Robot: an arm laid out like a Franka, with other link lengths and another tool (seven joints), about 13 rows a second.
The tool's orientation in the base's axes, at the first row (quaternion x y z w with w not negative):
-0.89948, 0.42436, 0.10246, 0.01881
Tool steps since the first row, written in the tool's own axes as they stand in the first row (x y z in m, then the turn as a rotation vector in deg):
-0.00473, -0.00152, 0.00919, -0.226, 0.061, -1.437
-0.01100, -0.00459, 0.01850, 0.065, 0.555, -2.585
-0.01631, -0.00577, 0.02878, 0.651, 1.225, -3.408
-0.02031, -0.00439, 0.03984, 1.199, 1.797, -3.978
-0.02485, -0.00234, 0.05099, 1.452, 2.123, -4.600
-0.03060, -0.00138, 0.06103, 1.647, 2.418, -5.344
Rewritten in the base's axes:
-0.00331, 0.00567, -0.00812, 0.055, -0.041, 1.454
-0.00640, 0.01352, -0.01614, 0.050, -0.716, 2.545
-0.01051, 0.01955, -0.02520, 0.037, -1.689, 3.269
-0.01591, 0.02304, -0.03514, 0.033, -2.540, 3.747
-0.02217, 0.02653, -0.04503, 0.044, -3.015, 4.322
-0.02815, 0.03150, -0.05365, 0.064, -3.442, 5.027

